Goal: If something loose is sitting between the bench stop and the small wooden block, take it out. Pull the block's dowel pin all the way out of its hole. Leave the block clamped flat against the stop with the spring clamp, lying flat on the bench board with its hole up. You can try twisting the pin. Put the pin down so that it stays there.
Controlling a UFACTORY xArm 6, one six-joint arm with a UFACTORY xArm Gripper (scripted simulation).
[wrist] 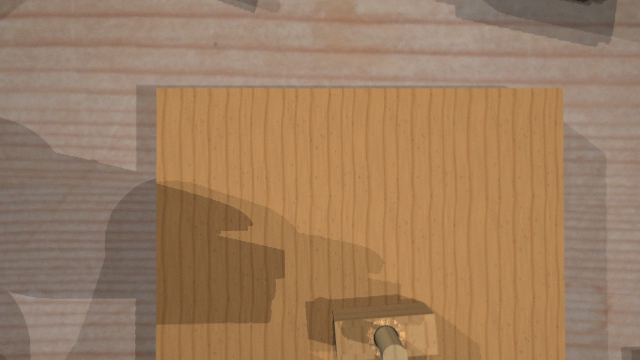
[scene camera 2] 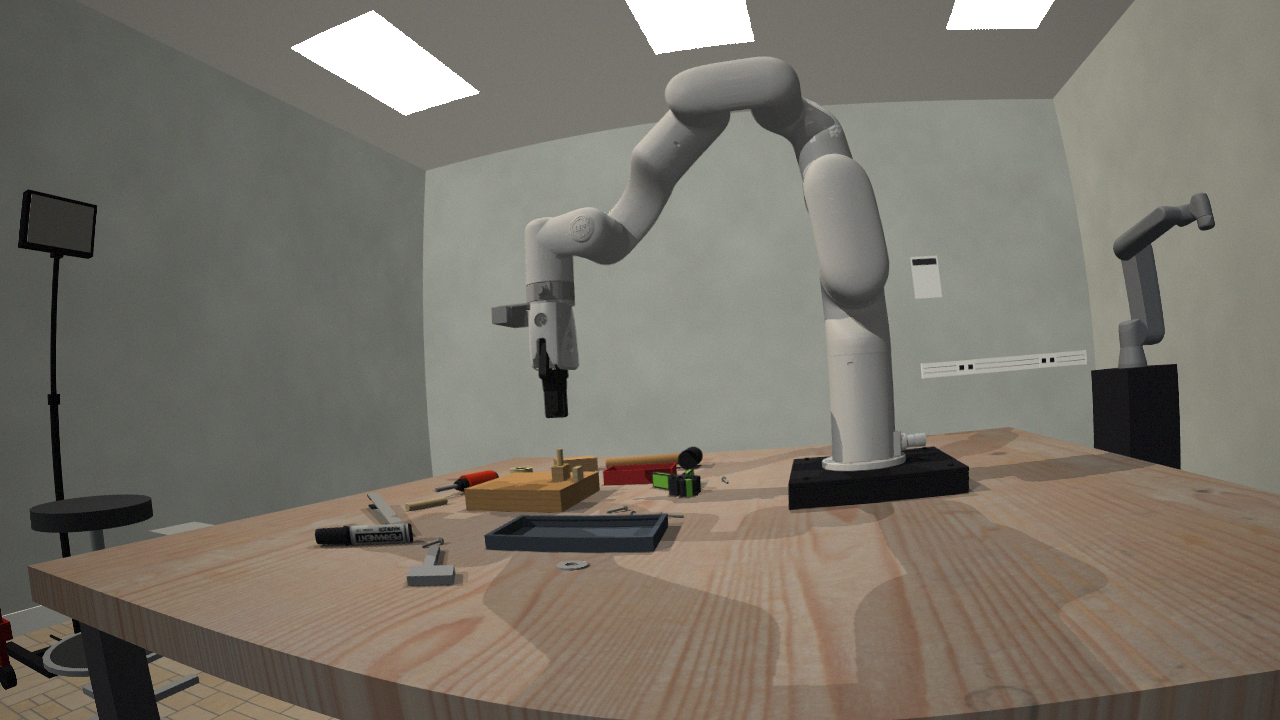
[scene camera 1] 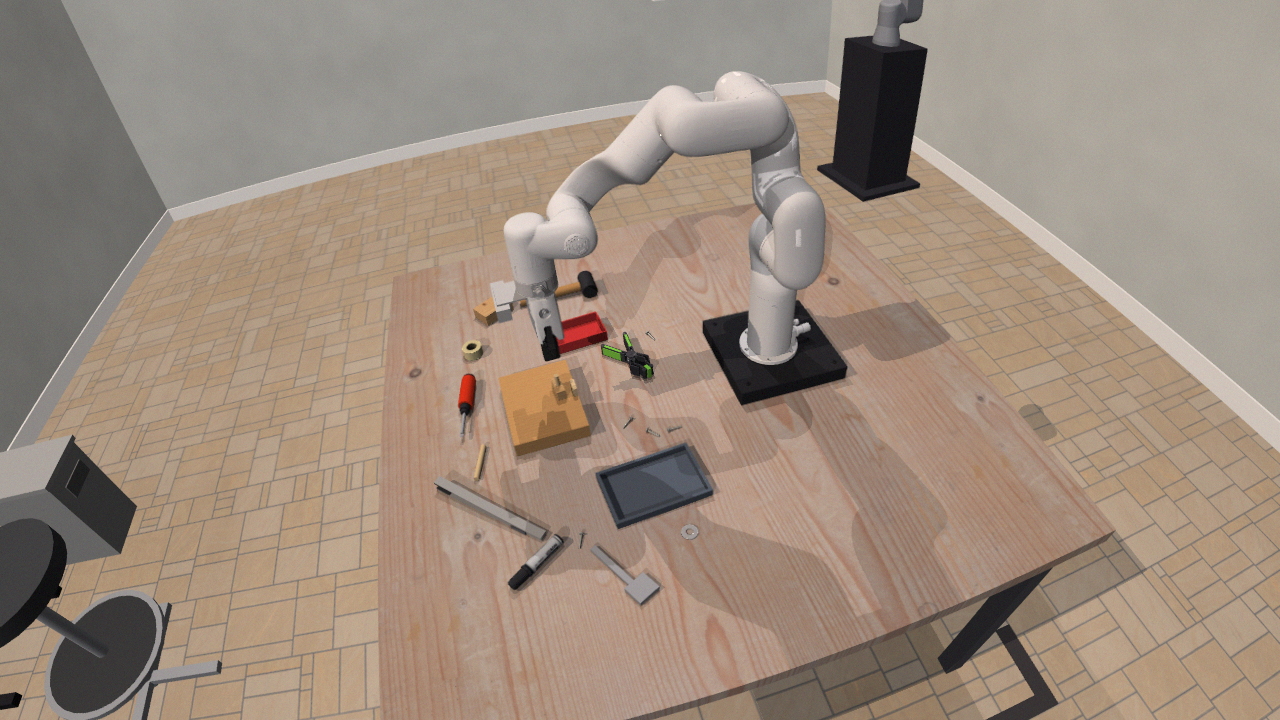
Observation:
I see my gripper, an orange bench board, a red tray, a marker, a dark tray, a mallet and a grey t-shaped tool.
My gripper is seen too in scene camera 1.

